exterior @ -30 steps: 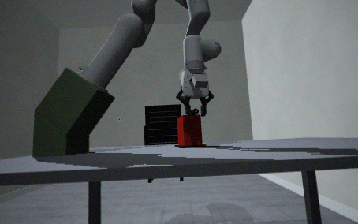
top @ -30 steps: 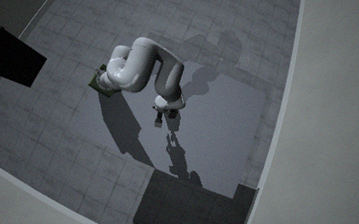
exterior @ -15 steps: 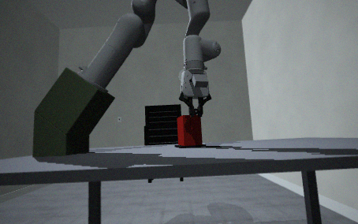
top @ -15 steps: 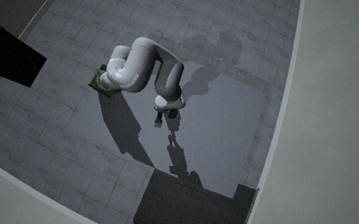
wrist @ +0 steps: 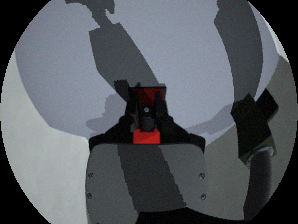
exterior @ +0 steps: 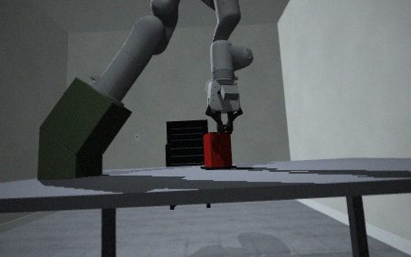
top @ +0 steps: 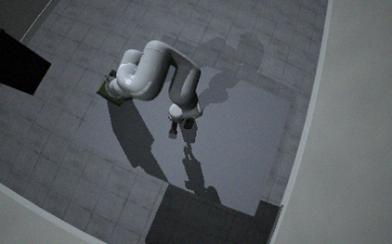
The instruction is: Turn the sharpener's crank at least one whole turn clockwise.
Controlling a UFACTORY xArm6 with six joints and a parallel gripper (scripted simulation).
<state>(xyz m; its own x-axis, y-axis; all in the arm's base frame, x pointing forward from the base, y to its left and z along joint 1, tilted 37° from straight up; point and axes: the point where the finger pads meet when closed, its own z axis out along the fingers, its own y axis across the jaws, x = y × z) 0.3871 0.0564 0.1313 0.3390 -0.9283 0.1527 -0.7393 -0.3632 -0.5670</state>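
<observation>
The crank knob is 1 cm behind my hand and 2 cm to the left of it.
</observation>
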